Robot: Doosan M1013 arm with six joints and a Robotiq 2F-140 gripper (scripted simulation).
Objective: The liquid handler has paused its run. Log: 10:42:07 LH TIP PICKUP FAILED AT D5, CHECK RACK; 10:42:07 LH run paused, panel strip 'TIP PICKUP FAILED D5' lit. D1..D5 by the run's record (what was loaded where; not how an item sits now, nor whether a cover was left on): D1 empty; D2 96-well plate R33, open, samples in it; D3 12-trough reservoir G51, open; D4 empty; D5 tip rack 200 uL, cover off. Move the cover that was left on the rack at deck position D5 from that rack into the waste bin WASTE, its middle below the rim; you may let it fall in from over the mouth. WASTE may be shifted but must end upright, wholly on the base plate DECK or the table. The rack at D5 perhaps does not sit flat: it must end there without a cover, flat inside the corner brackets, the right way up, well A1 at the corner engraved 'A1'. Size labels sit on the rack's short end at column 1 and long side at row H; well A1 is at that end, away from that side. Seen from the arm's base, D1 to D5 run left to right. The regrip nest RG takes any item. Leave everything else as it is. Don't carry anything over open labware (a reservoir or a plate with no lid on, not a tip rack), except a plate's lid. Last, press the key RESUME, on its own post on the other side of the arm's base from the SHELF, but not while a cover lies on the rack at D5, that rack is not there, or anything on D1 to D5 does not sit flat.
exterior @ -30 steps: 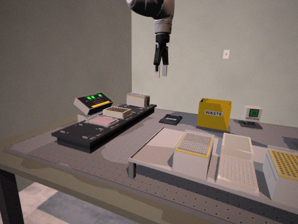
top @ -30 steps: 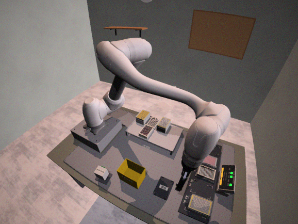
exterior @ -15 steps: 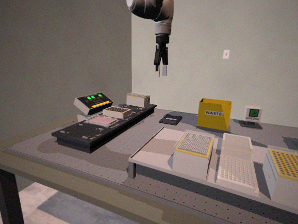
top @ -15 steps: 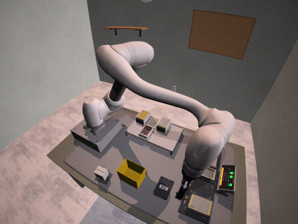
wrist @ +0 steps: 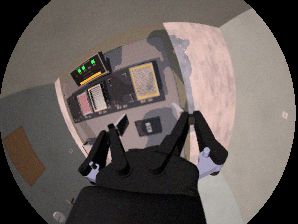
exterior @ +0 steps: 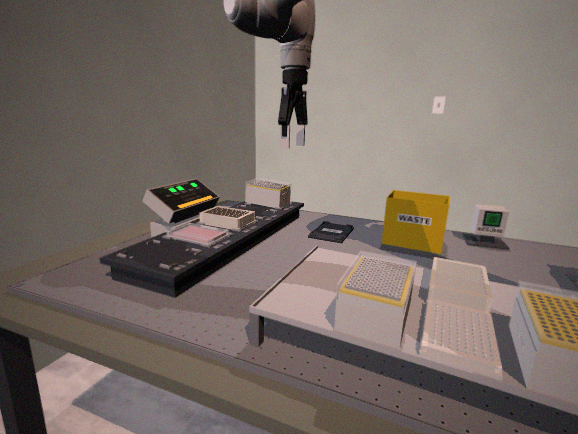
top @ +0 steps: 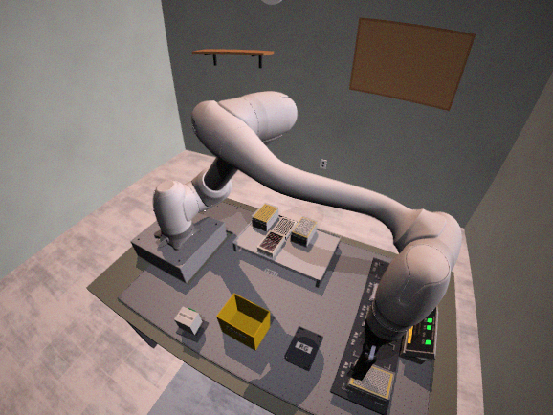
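Right now my hand is 8 cm short of the tip rack and 17 cm above it. The rest, counted from my hand: pink plate 6 cm ahead, 38 cm to the left, 21 cm below; then regrip nest 16 cm behind, 4 cm to the left, 26 cm below; then reservoir 6 cm ahead, 26 cm to the left, 21 cm below.
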